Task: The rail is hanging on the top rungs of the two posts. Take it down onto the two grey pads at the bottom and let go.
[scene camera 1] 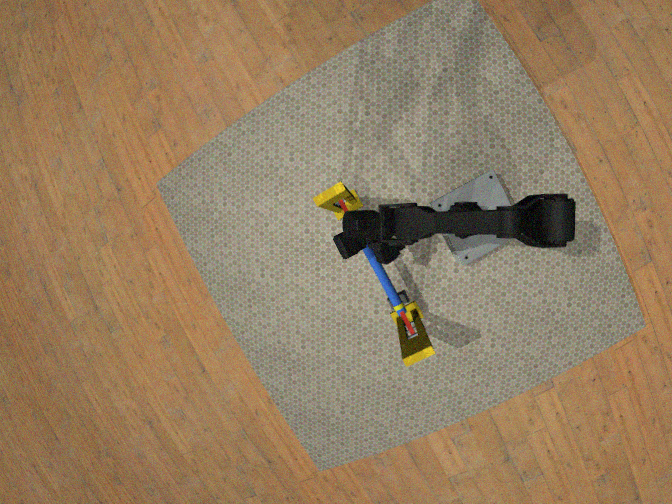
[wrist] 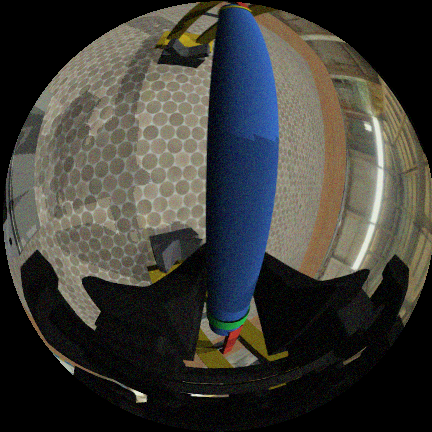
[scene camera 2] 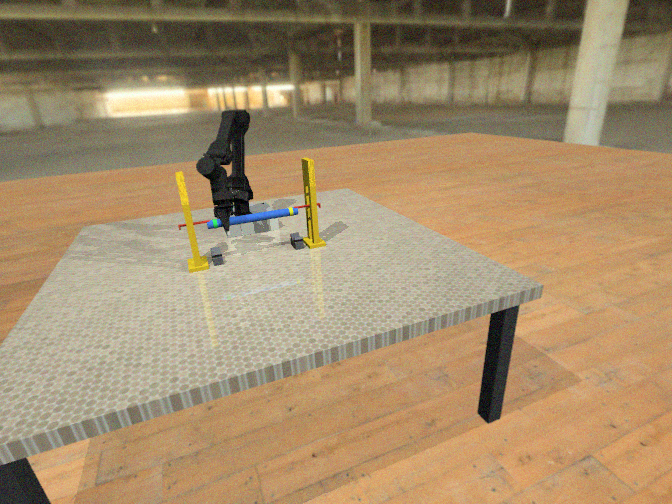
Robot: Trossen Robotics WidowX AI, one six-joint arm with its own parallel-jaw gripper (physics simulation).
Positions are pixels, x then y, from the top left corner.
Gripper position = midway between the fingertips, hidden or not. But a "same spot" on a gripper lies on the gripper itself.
Scene:
my gripper: scene camera 1 356,238; wrist; scene camera 2
same spot on my gripper: (scene camera 2: 224,210) = (wrist: 282,322)
same spot on yellow post: (scene camera 1: 328,199) = (scene camera 2: 182,173)

